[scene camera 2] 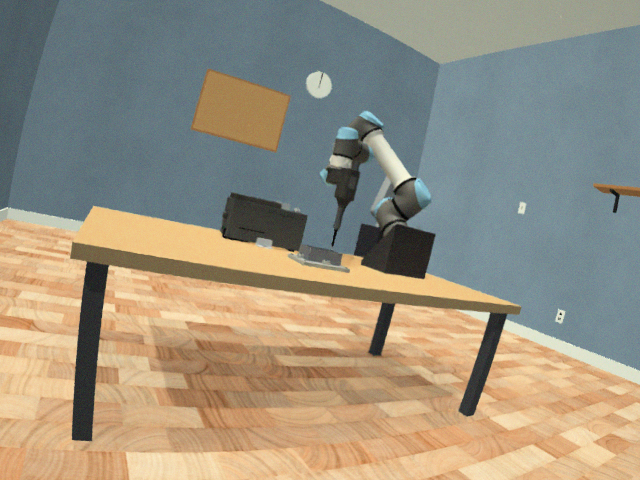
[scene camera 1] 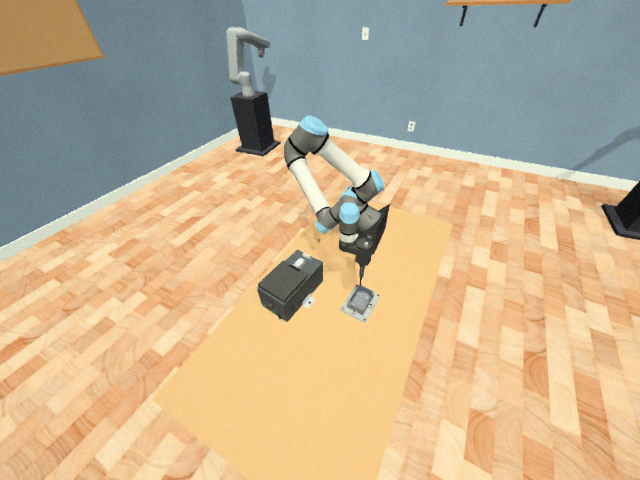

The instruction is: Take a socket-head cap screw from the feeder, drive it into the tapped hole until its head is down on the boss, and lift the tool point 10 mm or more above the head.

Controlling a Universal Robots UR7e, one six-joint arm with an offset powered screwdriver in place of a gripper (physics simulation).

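Observation:
My screwdriver (scene camera 1: 360, 283) (scene camera 2: 332, 243) points down, its thin tip at the far edge of the grey housing (scene camera 1: 360, 300) (scene camera 2: 319, 255). In the scene camera 2 view the tip stands slightly above the top of the housing. Whether a screw is on the tip is too small to tell. The housing sits on a light grey plate (scene camera 1: 366, 317) (scene camera 2: 337, 268). The tapped hole, the boss and any screw head cannot be made out. The black feeder (scene camera 1: 289, 287) (scene camera 2: 263, 223) stands beside the housing, apart from my tool.
The wooden table top (scene camera 1: 305, 382) (scene camera 2: 155, 235) carries the feeder, the plate and the arm's dark base block (scene camera 2: 400, 252). A small white piece (scene camera 1: 308, 301) (scene camera 2: 264, 242) sits at the feeder's side facing the housing. Another grey arm (scene camera 1: 236, 54) stands on a dark pedestal (scene camera 1: 252, 121) near the walls.

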